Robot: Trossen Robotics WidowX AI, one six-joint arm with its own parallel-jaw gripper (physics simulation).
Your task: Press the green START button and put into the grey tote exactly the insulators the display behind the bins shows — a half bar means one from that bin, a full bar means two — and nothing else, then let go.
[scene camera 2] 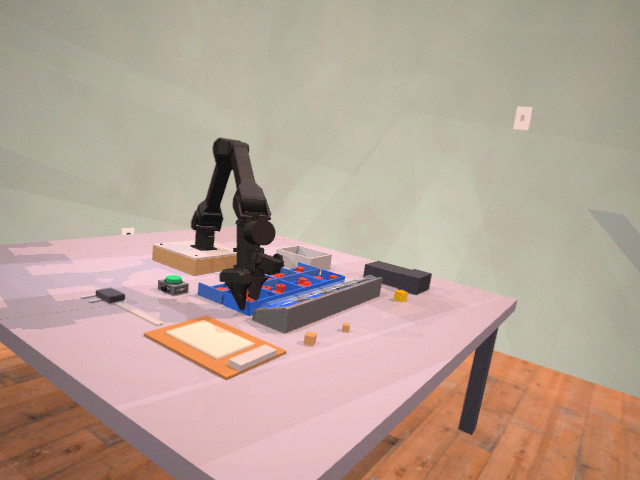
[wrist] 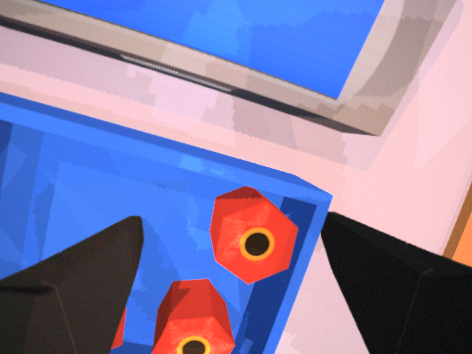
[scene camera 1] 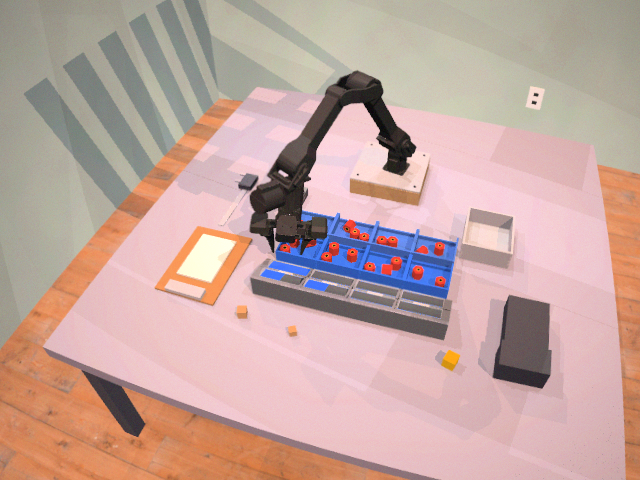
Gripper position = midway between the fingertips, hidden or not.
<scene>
I see my gripper [scene camera 2: 248, 307] and a grey display [scene camera 2: 285, 319].
My gripper is seen too in the wrist view [wrist: 233, 225] and in scene camera 1 [scene camera 1: 287, 253]. The grey display is seen too in the wrist view [wrist: 368, 112].
</scene>
